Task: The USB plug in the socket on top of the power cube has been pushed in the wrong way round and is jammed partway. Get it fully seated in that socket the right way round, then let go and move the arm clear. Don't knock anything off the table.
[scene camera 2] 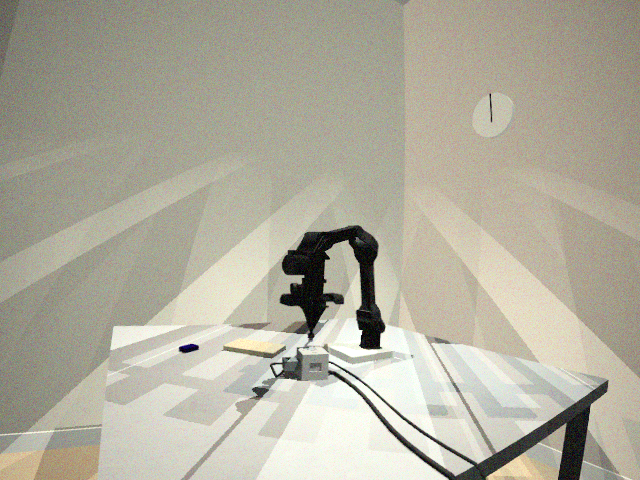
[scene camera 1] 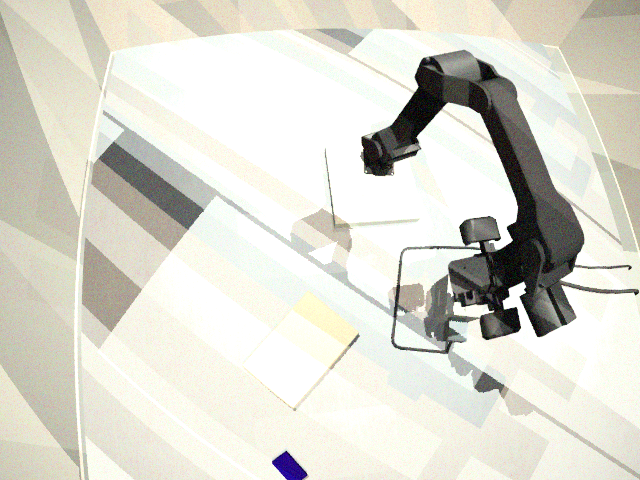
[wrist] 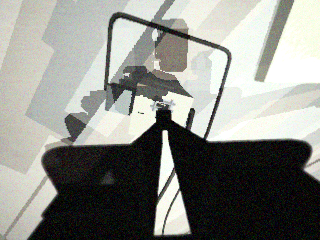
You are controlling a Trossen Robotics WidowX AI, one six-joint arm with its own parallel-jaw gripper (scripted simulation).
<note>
My gripper (scene camera 1: 469, 288) carries a USB plug. I also see a flat tan board (scene camera 1: 301, 348) and a power cube (scene camera 1: 443, 308).
The flat tan board is seen too in scene camera 2 (scene camera 2: 258, 348). My gripper also shows in scene camera 2 (scene camera 2: 311, 328) and in the wrist view (wrist: 164, 125). The power cube also shows in the wrist view (wrist: 143, 117). The wrist view does not show the flat tan board: it is out of frame.
</note>
